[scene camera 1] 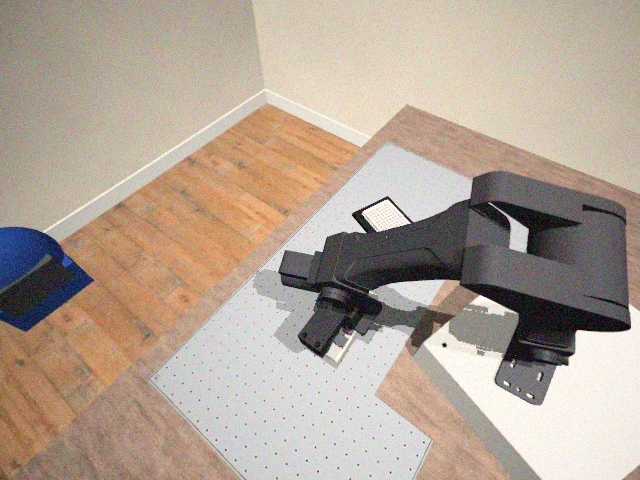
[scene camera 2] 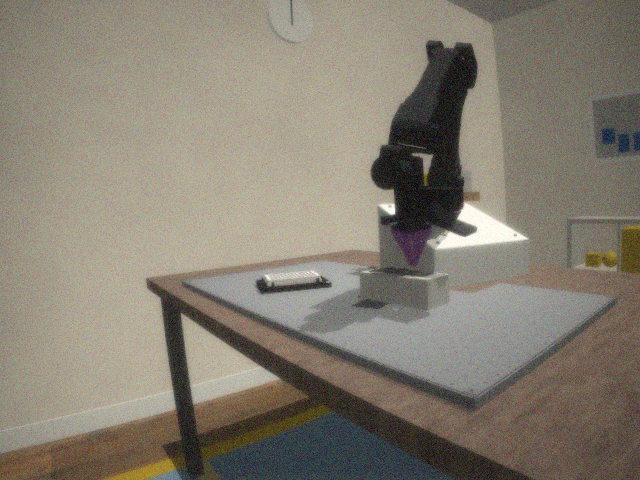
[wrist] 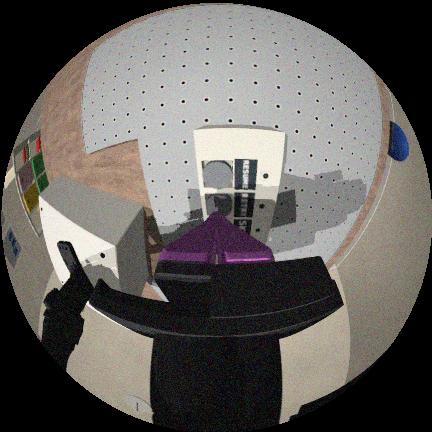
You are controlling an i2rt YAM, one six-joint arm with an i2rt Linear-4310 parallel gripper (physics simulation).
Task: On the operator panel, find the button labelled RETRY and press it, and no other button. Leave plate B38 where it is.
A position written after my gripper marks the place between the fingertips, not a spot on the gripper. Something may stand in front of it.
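Visible: my gripper (scene camera 2: 412, 266) (wrist: 216, 217). Operator panel (scene camera 2: 426, 292) (scene camera 1: 335, 354) (wrist: 254, 152). White plate (scene camera 1: 383, 216). Wrist view misses the plate, hidden by my gripper.
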